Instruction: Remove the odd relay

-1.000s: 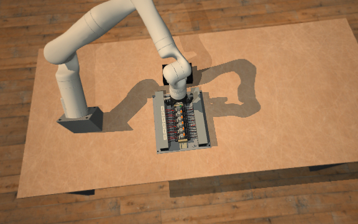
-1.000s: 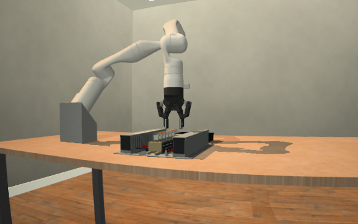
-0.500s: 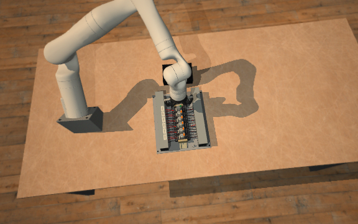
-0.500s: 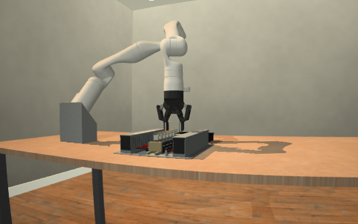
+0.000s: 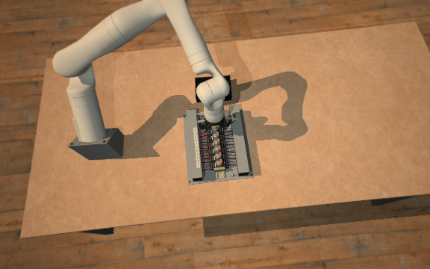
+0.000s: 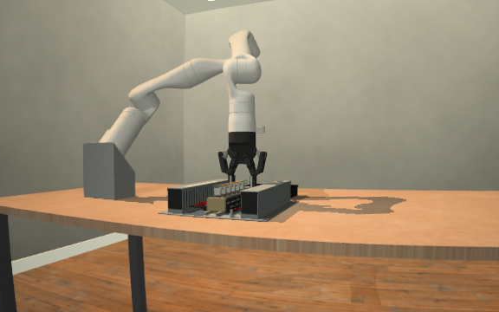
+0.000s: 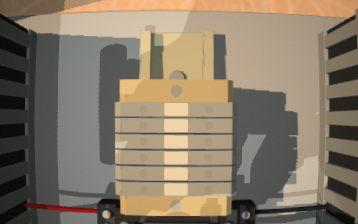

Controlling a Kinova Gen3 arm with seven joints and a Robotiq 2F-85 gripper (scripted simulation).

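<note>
Now: hand 50 mm to the left of the relay panel and 30 mm above it. Round my hand: black parts tray (210 mm to the left, 40 mm below, 20 mm ahead).
</note>
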